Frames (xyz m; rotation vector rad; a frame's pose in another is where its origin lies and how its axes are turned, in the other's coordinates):
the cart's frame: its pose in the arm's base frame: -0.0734 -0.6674 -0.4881 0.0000 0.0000 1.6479
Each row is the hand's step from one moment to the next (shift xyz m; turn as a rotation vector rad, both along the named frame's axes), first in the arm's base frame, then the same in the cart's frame.
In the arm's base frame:
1: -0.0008 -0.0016 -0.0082 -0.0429 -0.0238 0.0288
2: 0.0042 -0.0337 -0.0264 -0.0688 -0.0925 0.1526
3: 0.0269 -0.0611 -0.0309 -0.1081 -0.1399 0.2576
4: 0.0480 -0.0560 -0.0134 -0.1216 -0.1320 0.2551
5: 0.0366 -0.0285 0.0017 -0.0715 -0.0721 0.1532
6: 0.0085 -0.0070 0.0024 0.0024 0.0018 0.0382
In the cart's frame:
1: -0.0015 0.0009 -0.0082 -0.0204 0.0446 0.0288
2: -0.0339 -0.0016 -0.0264 -0.0869 0.0757 0.1526
3: -0.0630 -0.0221 -0.0309 -0.1312 0.1186 0.2576
4: -0.0595 -0.0435 -0.0134 -0.1222 0.1314 0.2551
5: -0.0312 -0.0343 0.0017 -0.0664 0.0768 0.1532
6: -0.0076 -0.0079 0.0024 0.0016 -0.0025 0.0382

